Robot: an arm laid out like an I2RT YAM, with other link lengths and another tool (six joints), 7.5 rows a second.
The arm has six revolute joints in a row. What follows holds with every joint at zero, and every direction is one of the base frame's.
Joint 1 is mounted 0.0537 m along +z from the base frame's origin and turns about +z.
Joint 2 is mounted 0.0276 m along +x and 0.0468 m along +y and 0.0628 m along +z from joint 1 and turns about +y.
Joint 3 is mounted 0.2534 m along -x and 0.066 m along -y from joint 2 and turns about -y.
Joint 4 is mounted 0.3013 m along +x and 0.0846 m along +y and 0.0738 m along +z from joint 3 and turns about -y.
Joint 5 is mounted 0.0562 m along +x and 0.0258 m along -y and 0.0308 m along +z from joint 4 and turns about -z.
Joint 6 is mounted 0.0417 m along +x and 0.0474 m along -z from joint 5 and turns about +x.
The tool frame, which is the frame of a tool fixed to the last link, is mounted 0.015 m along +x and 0.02 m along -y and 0.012 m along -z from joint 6; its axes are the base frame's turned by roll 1.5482, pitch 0.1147 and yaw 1.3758 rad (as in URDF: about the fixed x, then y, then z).
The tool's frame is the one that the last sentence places.
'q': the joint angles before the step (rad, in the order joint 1, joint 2, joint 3, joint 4, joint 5, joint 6). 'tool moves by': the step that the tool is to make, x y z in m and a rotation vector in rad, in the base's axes. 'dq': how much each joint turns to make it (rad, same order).
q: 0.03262 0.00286 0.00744 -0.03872 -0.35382 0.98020
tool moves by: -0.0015 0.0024 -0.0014 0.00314 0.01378 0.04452
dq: 0.00026 0.00081 0.00000 -0.01216 -0.04437 0.00192
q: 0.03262 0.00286 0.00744 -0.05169 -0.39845 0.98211
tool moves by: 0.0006 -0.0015 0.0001 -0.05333 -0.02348 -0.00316
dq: 0.00028 -0.00031 0.00030 -0.00137 0.00601 -0.05835
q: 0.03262 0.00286 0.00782 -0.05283 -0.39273 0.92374
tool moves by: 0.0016 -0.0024 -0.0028 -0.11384 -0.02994 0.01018
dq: 0.00008 0.01944 0.00017 -0.00247 -0.00335 -0.12474
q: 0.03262 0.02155 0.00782 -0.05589 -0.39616 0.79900
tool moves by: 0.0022 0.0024 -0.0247 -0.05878 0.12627 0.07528
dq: 0.00145 0.16179 -0.00014 0.00404 -0.06493 -0.07126
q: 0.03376 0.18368 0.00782 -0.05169 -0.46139 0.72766
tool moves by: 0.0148 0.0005 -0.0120 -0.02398 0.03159 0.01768
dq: -0.00018 0.27159 0.03575 0.19002 -0.01163 -0.02981
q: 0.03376 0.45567 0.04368 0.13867 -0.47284 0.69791
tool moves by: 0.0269 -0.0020 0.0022 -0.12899 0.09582 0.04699
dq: -0.00020 0.35141 0.16815 0.01422 -0.00018 -0.15078
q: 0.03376 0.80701 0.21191 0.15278 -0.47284 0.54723
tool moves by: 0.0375 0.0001 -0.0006 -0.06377 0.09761 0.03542
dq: 0.00075 0.30712 0.18483 -0.01314 -0.00077 -0.07821
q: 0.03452 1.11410 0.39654 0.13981 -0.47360 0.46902
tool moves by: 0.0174 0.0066 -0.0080 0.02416 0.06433 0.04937
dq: 0.01208 0.14872 0.08222 0.00352 -0.04588 0.00067
